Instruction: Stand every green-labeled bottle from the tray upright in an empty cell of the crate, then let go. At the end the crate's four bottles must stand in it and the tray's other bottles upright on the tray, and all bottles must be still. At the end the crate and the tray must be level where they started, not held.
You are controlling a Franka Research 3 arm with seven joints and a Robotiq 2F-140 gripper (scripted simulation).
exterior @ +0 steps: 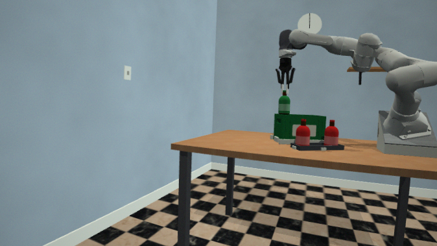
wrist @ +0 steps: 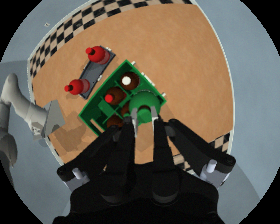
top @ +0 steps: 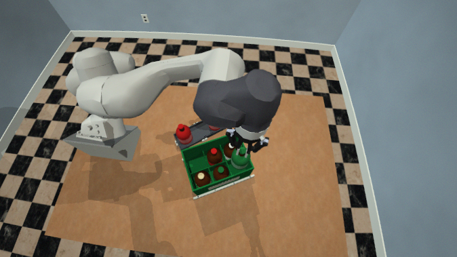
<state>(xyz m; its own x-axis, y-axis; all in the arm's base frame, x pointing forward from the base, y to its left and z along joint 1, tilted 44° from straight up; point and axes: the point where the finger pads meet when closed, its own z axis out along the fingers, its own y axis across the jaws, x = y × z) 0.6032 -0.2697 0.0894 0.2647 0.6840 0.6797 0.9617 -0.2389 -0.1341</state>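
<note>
The green-labeled bottle is 9 cm below my hand. Also, from my hand: green crate 10 cm behind, 1 cm to the left, 26 cm below; dark tray 20 cm behind, 21 cm to the left, 33 cm below.
</note>
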